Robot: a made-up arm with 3 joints. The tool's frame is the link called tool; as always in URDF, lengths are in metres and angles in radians. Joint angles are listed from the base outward. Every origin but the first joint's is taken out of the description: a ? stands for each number. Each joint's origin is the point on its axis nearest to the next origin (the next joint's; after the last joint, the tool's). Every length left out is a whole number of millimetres.
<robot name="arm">
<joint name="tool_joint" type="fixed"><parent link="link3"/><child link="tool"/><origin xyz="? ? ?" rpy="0 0 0"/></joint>
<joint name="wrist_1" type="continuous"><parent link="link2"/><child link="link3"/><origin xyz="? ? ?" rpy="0 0 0"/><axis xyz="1 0 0"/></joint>
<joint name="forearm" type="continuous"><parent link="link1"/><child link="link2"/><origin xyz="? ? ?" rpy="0 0 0"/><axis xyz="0 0 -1"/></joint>
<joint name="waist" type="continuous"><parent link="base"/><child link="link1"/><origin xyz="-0.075 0 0.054" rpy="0 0 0"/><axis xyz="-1 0 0"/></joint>
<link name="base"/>
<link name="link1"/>
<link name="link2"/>
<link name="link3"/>
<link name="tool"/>
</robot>
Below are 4 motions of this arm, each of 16 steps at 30 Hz.
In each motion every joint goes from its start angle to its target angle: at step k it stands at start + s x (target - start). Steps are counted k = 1, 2, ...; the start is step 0. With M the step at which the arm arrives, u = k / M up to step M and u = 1 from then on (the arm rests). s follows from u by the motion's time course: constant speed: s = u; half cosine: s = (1 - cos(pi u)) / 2; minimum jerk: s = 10 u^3 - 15 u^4 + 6 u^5.
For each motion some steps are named. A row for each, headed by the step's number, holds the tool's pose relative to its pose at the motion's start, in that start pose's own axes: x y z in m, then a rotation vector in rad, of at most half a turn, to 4 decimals.
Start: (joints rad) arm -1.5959 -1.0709 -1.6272
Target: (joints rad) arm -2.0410 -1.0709 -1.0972
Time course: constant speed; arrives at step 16
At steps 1, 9, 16:
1: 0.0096 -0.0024 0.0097 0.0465 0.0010 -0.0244
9: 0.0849 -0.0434 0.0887 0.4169 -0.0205 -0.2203
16: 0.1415 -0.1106 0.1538 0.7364 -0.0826 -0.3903

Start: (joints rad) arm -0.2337 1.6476 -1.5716
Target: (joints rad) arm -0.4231 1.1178 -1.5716
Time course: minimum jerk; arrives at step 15
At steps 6, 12, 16:
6: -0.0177 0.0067 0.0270 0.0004 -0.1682 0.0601
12: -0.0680 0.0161 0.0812 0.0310 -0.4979 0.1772
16: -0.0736 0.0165 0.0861 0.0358 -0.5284 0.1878

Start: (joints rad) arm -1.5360 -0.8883 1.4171
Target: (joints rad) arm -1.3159 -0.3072 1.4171
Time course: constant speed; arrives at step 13
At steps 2, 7, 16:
2: 0.0083 -0.0116 0.0168 -0.0225 -0.0845 -0.0387
7: 0.0216 -0.0396 0.0637 -0.0885 -0.2967 -0.1264
16: 0.0229 -0.0677 0.1271 -0.1845 -0.5527 -0.2127

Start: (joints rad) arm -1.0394 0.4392 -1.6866
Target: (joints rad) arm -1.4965 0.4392 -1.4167
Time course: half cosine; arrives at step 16
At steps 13, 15, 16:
13: -0.0724 -0.0150 0.1891 0.6254 0.0014 0.1798
15: -0.0783 -0.0211 0.2040 0.6762 0.0035 0.1948
16: -0.0790 -0.0219 0.2059 0.6828 0.0038 0.1968

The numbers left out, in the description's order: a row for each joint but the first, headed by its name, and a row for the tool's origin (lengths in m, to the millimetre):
tool: 0 0.143 -0.085
wrist_1: 0.168 0.033 0
forearm: 0 0.048 -0.255

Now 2 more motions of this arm.
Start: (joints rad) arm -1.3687 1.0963 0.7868
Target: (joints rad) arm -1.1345 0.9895 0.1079
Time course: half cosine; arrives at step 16
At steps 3, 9, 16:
3: 0.0021 -0.0053 -0.0075 -0.0663 -0.0065 0.0186
9: 0.0219 -0.0491 -0.0427 -0.4729 -0.0676 0.1217
16: 0.0465 -0.0927 -0.0537 -0.7939 -0.1401 0.1882

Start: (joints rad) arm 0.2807 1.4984 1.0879
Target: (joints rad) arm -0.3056 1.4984 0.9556
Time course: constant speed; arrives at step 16
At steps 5, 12, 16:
5: -0.0334 -0.0171 -0.0157 -0.0280 0.0882 -0.1601
12: -0.0875 -0.0309 -0.0323 -0.0658 0.2227 -0.3779
16: -0.1210 -0.0327 -0.0387 -0.0861 0.3052 -0.4989

